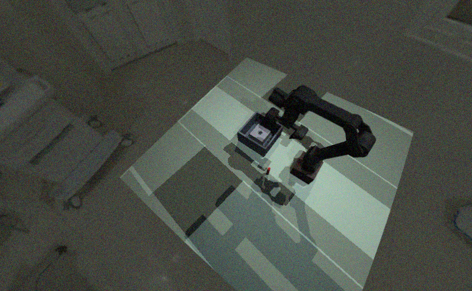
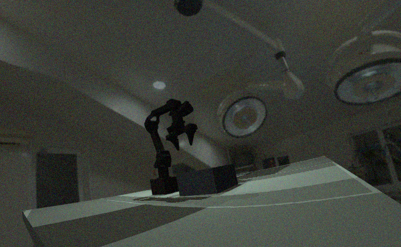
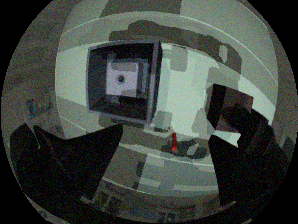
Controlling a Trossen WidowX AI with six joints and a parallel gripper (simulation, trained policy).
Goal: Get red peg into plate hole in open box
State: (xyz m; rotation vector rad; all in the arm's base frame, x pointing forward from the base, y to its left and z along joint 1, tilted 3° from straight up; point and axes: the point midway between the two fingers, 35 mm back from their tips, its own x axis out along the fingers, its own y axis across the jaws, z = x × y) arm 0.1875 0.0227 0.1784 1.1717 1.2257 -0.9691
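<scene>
Now: the red peg 60 mm behind my gripper tip, 120 mm to the left of it and 180 mm below it. Round my gripper tip: dark box 140 mm ahead, 10 mm to the right, 200 mm below; pale plate 140 mm ahead, 10 mm to the right, 180 mm below.
</scene>
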